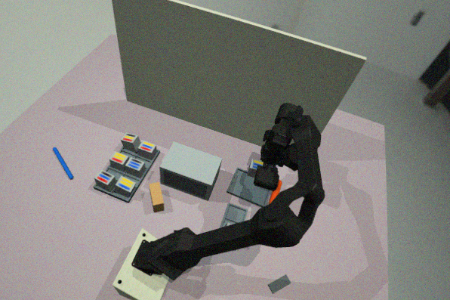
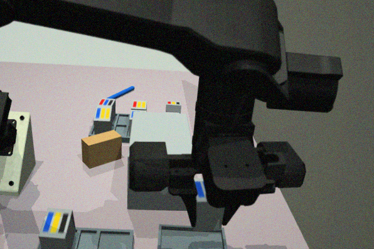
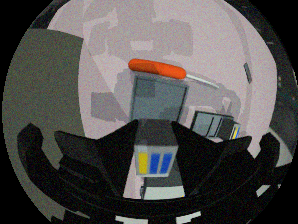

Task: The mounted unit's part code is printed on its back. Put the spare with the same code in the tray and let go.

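Now: the dark grey tray 90 mm below my gripper tip, 20 mm to the left of it and 10 mm behind it. Round my gripper tip: grey rack 150 mm behind, 80 mm below, 40 mm to the left; mounted unit 220 mm to the left, 50 mm behind, 40 mm below; grey spare 20 mm to the left, 20 mm above.
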